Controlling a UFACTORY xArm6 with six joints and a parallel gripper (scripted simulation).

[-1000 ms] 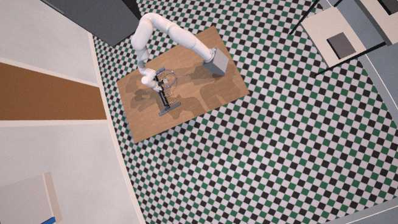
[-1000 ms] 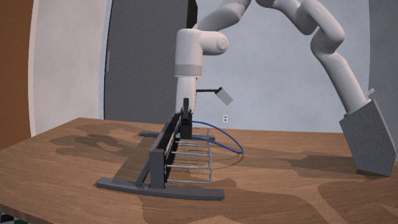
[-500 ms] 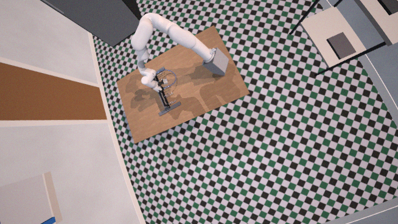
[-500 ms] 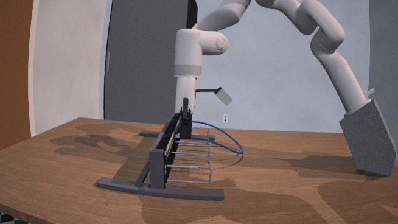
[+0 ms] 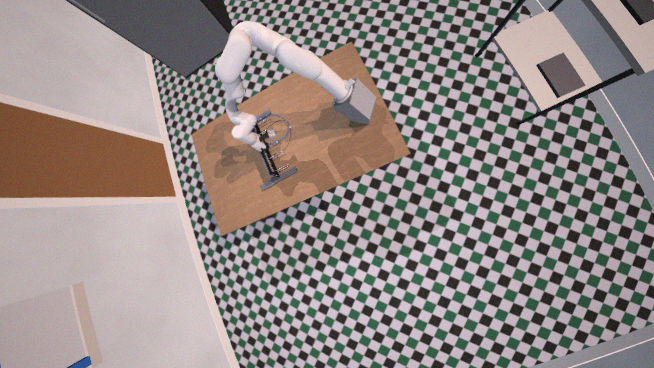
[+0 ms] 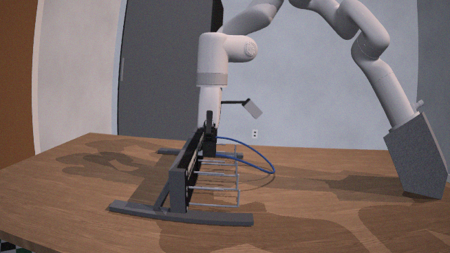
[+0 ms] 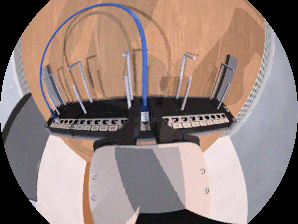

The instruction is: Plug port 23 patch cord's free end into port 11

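Now: hand 2 cm short of the plug and 1 cm above it.
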